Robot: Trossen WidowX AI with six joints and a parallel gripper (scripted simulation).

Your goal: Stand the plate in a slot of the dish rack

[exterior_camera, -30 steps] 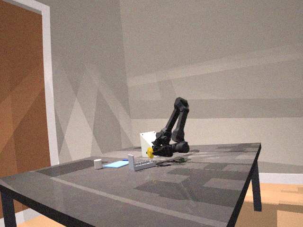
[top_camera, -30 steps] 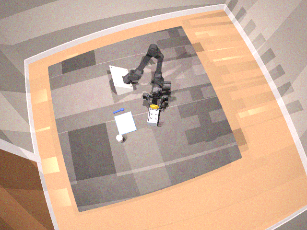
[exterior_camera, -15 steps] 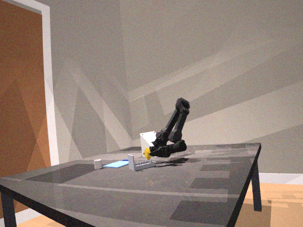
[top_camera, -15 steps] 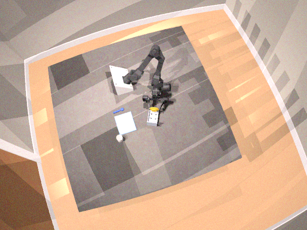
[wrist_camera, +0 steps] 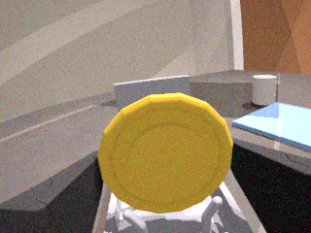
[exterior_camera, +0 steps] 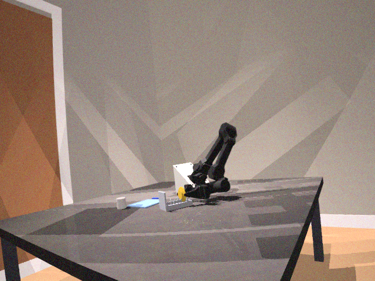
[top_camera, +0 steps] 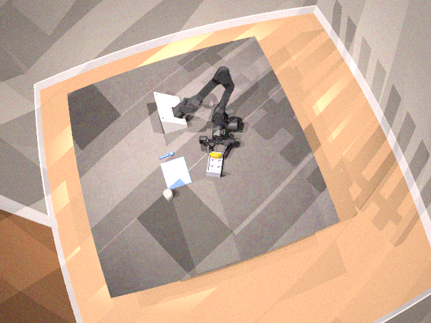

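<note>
My gripper tip is now 3 cm short of the dish rack, 1 cm to the left of it and 3 cm above it. Round my gripper tip: yellow plate (1 cm behind); blue spoon (10 cm behind, 24 cm to the right, 5 cm below); mat (1 cm ahead, 22 cm to the right, 5 cm below).
</note>
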